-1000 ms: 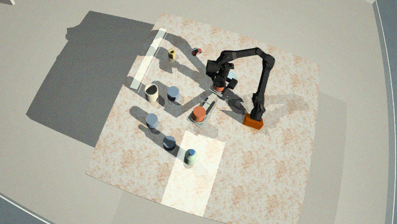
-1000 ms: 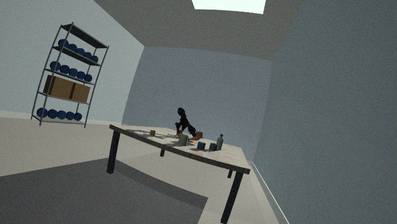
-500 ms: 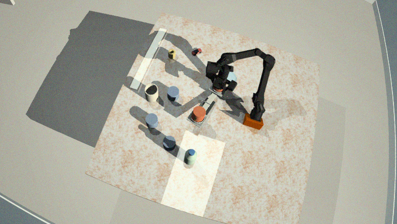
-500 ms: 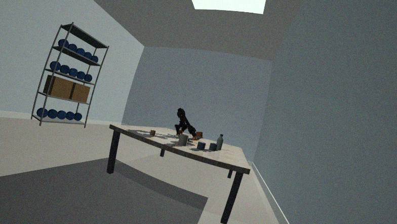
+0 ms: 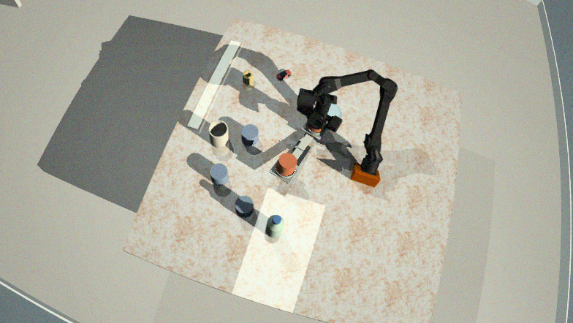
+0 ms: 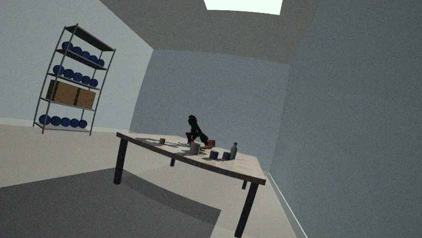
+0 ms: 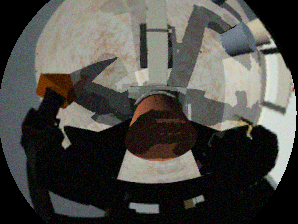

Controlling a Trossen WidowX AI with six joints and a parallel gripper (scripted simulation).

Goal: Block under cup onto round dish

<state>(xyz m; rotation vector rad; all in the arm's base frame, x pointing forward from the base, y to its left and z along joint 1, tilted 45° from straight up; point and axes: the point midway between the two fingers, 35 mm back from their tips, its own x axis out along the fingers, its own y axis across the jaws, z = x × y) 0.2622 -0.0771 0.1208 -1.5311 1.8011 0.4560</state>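
My gripper tip is now 50 mm past the pale blue round dish, 110 mm to the left of it and 40 mm above it. From my gripper tip the other things lie so: pale green block (right at my gripper tip); red toy car (200 mm ahead, 240 mm to the right, 30 mm below); cream cup (380 mm ahead, 170 mm to the left).
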